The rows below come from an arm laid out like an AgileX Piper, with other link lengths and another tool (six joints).
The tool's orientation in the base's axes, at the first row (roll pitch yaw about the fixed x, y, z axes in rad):
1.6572 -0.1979 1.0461
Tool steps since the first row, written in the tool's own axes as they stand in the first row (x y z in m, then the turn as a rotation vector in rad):
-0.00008 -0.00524 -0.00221 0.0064 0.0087 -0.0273
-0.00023 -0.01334 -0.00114 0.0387 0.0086 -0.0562
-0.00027 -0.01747 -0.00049 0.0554 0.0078 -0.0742
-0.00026 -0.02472 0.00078 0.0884 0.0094 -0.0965
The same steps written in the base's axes. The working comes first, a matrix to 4 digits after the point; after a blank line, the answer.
The tool's axes in the first row as the columns of a matrix, in the base's axes (used below as rounded here):
0.4912 -0.0234 0.8707
0.8486 -0.2128 -0.4844
0.1966 0.9768 -0.0846

-0.00184 0.00212 -0.00495 -0.0208 0.0168 0.0121
-0.00079 0.00320 -0.01298 -0.0301 0.0582 0.0208
-0.00015 0.00373 -0.01708 -0.0376 0.0813 0.0248
0.00113 0.00466 -0.02426 -0.0408 0.1198 0.0347

